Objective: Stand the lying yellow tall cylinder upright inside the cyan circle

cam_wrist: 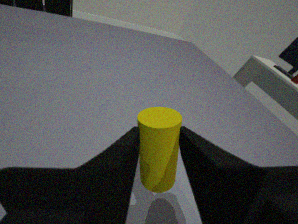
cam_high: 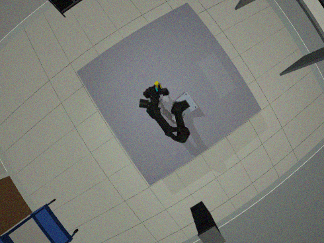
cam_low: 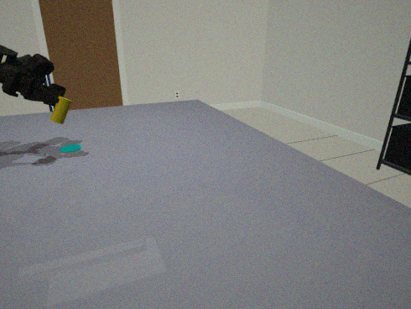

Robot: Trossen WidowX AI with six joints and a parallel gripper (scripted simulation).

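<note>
Now: the cyan circle 140 mm below my gripper tip and 30 mm to the left of it. Round my gripper tip: yellow cylinder: 20 mm below, 10 mm behind.
</note>
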